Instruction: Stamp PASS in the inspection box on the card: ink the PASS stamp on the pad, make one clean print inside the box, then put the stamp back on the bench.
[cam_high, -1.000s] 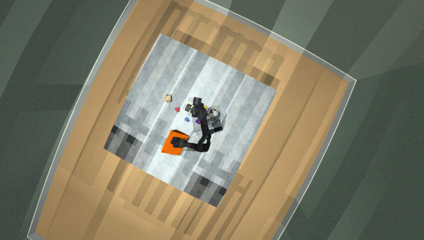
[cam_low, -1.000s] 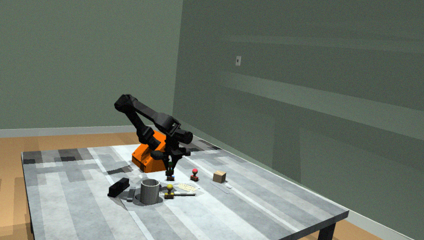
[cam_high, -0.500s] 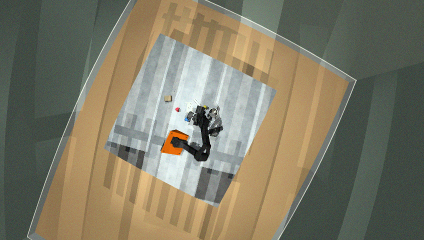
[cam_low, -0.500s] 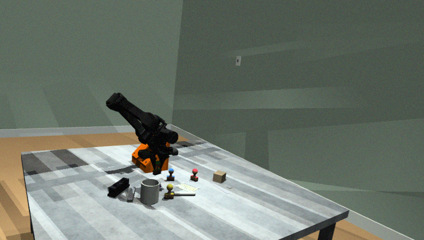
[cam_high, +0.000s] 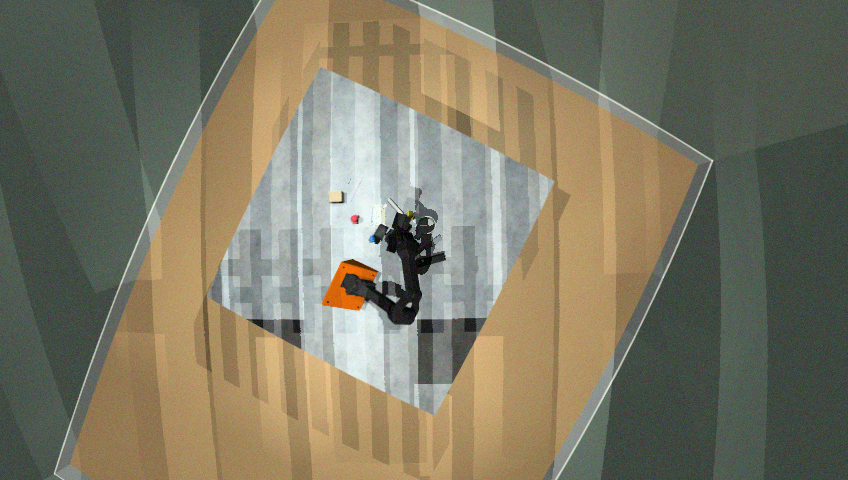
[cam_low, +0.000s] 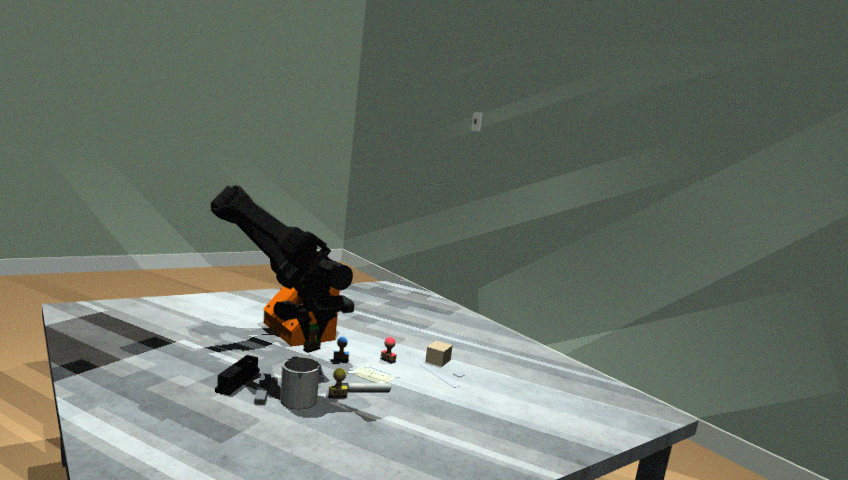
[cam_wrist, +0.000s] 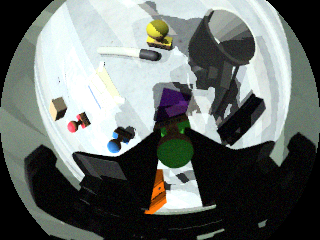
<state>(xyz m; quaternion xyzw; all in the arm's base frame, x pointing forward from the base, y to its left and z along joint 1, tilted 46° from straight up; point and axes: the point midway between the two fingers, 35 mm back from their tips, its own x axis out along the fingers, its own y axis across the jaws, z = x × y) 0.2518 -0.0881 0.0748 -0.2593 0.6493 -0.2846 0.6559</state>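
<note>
My gripper tip is now 8 cm above the dark purple ink pad. From my gripper tip the other things lie so: green-knobbed stamp: right at my gripper tip; then blue-knobbed stamp: 5 cm behind, 11 cm to the left, 7 cm below; then yellow-knobbed stamp: 13 cm ahead, 1 cm to the left, 7 cm below.
</note>
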